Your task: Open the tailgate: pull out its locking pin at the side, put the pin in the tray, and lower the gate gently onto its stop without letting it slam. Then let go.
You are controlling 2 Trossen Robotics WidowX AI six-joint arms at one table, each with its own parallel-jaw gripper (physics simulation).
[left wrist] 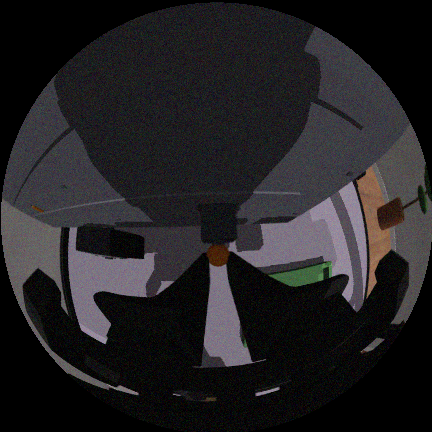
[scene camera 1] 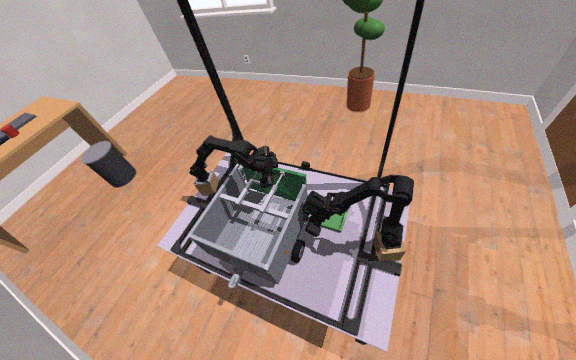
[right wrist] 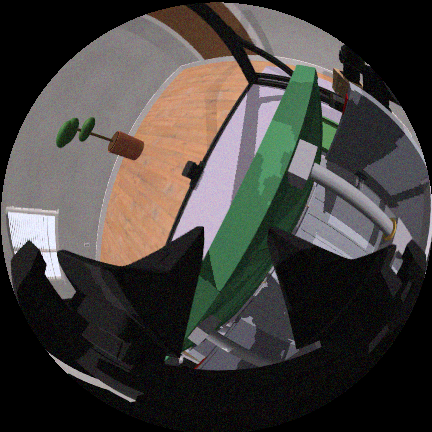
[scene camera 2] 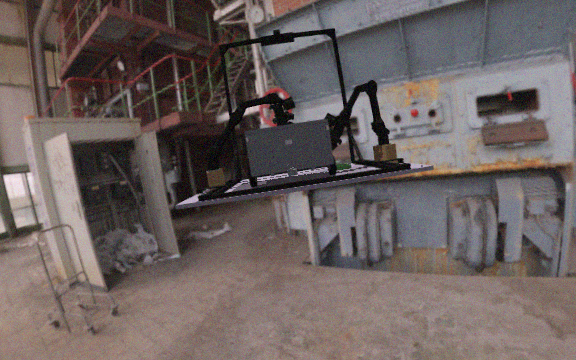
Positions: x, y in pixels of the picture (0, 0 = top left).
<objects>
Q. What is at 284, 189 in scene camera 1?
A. A green tailgate.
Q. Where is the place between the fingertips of my right gripper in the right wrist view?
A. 236, 233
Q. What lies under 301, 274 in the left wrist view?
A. A green tray.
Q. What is my left gripper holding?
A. An orange-tipped locking pin.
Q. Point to a grey truck bed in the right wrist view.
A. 366, 142
</objects>
